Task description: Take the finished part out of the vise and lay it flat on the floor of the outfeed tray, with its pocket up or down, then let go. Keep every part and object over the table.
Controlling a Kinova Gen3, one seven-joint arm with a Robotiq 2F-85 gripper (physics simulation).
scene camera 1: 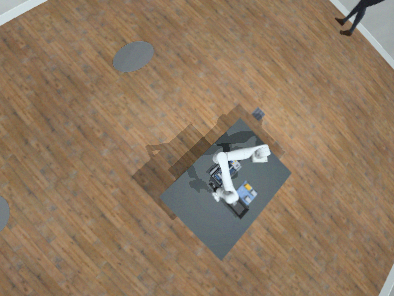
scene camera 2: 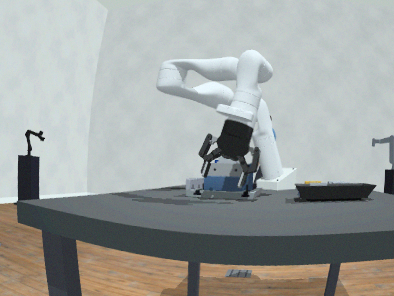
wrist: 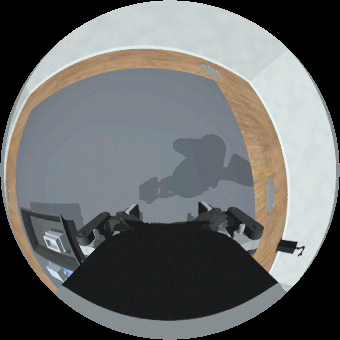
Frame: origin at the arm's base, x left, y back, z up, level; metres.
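Where they show: gripper, fingertip midpoint: [scene camera 1: 211,187] [scene camera 2: 221,182] [wrist: 168,209]; arm's base, origin of the base link: [scene camera 2: 273,175].
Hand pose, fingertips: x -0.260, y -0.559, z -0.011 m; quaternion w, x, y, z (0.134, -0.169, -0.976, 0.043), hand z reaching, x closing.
Each offset is from my fingertips to the top centre of the thing. "pt": to the spot under its first point.
The vise {dx +0.042, dy +0.231, dz +0.052 m} [scene camera 1: 218,176] [scene camera 2: 217,184] has a blue body under a grey plate with dark holes, and stands on a light base. I cannot tell whether a part sits between its jaws. My gripper [scene camera 2: 223,179] [wrist: 168,209] is open and empty, tilted, with its fingers spread in front of and over the vise in scene camera 2; the exact gap is unclear. The black outfeed tray [scene camera 1: 243,216] [scene camera 2: 335,192] [wrist: 71,239] stands to the right of the vise in scene camera 2. A light grey part with a square pocket {dx +0.268, dy +0.000, dz -0.001 m} [wrist: 54,241] lies in it in the wrist view.
A blue holder {dx +0.393, dy +0.097, dz -0.003 m} [scene camera 1: 244,195] with a yellow piece {dx +0.328, dy +0.207, dz -0.004 m} [scene camera 1: 248,187] [scene camera 2: 312,182] and grey pieces stands beside the tray. A pale block {pt dx -0.071, dy +0.131, dz -0.019 m} [scene camera 2: 192,186] is left of the vise. The arm's white base [scene camera 2: 280,178] stands behind. The dark table's front edge [scene camera 2: 200,240] runs across scene camera 2.
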